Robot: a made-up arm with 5 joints.
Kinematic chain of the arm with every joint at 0, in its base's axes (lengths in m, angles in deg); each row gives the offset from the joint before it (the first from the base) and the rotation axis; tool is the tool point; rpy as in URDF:
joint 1: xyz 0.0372 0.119 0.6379 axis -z
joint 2: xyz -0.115 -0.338 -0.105 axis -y
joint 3: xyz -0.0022 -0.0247 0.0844 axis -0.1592 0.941 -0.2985
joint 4: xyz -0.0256 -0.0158 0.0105 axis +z
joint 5: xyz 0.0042 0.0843 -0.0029 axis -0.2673 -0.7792 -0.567
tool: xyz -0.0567 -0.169 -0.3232 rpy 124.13 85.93 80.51
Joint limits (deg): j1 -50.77..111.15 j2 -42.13..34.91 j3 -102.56..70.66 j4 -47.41..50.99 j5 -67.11..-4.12
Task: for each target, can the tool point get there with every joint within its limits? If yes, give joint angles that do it. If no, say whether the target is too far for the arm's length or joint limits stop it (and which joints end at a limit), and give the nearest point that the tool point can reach.
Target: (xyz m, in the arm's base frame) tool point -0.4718 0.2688 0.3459
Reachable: yes | joints 74.76 -33.94 -12.82 2.89 -10.54
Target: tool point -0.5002 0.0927 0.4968
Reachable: yes | joints 32.80 0.30 42.38 -39.04 -31.44
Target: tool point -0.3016 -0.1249 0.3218
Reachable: yes | joints 70.90 -31.16 -78.55 41.28 -27.55
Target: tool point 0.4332 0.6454 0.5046
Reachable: no: joint limits stop it (at a limit: joint 1, joint 3, joint 4, joint 5) | nearest point 0.0232 0.6011 0.5149 | short by 0.413 m
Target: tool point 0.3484 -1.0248 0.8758
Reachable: no: too far | nearest point 0.2031 -0.5307 0.7021 | short by 0.544 m
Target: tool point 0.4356 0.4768 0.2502
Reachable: no: joint limits stop it (at a limit: joint 1, joint 2, joint 3, joint 4, joint 5) | nearest point 0.4126 0.0944 0.4172 | short by 0.418 m
